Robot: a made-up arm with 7 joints. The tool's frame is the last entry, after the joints.
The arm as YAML. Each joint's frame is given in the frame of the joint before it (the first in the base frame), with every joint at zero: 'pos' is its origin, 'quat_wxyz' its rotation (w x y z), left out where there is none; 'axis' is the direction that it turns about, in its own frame. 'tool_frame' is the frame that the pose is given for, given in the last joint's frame.
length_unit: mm
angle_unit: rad
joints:
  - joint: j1
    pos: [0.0, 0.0, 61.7]
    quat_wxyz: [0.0, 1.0, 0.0, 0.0]
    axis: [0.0, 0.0, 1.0]
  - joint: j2
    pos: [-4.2, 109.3, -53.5]
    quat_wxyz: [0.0, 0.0, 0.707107, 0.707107]
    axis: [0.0, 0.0, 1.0]
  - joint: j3
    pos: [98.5, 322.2, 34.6]
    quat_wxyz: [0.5, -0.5, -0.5, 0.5]
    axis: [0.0, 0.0, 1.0]
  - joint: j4
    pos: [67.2, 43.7, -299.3]
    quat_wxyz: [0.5, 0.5, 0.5, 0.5]
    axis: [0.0, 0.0, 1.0]
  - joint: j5
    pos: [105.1, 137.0, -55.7]
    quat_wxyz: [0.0, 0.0, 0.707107, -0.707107]
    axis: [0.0, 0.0, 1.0]
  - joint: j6
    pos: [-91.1, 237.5, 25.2]
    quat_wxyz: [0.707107, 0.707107, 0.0, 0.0]
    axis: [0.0, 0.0, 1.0]
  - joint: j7
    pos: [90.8, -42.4, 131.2]
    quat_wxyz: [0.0, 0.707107, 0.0, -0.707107]
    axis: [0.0, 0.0, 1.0]
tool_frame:
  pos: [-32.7, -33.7, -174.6]
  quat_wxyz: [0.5, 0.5, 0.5, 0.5]
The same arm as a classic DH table. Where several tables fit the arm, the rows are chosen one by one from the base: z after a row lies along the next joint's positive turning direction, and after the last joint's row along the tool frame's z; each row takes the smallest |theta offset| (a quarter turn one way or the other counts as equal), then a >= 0, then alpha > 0; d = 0 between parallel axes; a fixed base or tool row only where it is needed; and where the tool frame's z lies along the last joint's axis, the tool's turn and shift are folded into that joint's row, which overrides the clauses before.
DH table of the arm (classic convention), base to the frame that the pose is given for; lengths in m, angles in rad. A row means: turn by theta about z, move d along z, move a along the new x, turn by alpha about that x. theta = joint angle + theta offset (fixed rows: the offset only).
base (fixed): a 0  alpha 3.1416  d 0  theta0 0
j1: a -0.0042  alpha -1.5708  d -0.1152  theta0 0
j2: a 0.3222  alpha -1.5708  d 0.1439  theta0 -1.5708
j3: a 0.0437  alpha 1.5708  d -0.3978  theta0 1.5708
j4: a 0.1051  alpha 1.5708  d 0.0115  theta0 0
j5: a 0.0911  alpha -1.5708  d -0.1118  theta0 0
j6: a 0.0424  alpha 1.5708  d -0.1063  theta0 1.5708
j7: a -0.0337  alpha 1.5708  d -0.2654  theta0 0
tool (fixed): a 0  alpha 0  d -0.0327  theta0 0

